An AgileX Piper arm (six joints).
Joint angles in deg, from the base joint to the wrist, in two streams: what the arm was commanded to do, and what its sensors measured. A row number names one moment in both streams.
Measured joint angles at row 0:
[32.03 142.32 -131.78 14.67 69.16 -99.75]
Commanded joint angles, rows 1 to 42:
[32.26 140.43 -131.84 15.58 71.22 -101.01]
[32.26 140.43 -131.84 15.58 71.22 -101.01]
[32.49 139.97 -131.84 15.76 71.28 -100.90]
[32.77 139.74 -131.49 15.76 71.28 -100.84]
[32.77 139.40 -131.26 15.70 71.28 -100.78]
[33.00 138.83 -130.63 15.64 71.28 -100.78]
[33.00 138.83 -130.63 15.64 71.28 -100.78]
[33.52 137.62 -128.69 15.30 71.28 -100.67]
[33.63 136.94 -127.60 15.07 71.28 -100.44]
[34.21 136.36 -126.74 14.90 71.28 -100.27]
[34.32 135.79 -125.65 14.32 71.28 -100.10]
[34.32 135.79 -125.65 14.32 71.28 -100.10]
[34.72 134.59 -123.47 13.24 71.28 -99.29]
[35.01 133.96 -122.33 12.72 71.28 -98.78]
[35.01 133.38 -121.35 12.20 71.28 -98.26]
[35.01 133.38 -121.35 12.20 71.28 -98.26]
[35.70 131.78 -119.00 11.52 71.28 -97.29]
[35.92 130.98 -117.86 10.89 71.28 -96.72]
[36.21 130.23 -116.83 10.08 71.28 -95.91]
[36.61 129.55 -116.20 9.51 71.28 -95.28]
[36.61 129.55 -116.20 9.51 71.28 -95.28]
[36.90 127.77 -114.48 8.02 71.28 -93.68]
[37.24 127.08 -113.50 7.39 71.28 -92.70]
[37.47 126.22 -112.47 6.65 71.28 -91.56]
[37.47 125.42 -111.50 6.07 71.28 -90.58]
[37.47 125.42 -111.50 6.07 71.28 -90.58]
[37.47 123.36 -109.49 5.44 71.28 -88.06]
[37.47 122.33 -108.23 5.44 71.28 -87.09]
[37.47 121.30 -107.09 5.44 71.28 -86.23]
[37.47 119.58 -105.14 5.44 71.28 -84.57]
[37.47 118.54 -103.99 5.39 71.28 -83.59]
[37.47 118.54 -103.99 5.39 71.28 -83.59]
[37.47 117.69 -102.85 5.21 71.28 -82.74]
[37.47 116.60 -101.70 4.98 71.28 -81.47]
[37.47 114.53 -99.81 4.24 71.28 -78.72]
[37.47 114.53 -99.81 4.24 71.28 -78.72]
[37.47 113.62 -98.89 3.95 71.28 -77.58]
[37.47 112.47 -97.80 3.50 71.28 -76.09]
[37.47 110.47 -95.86 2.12 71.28 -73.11]
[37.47 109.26 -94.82 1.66 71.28 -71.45]
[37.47 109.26 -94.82 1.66 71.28 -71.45]
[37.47 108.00 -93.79 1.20 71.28 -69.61]
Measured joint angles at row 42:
[37.41 111.04 -96.20 2.64 69.39 -74.43]
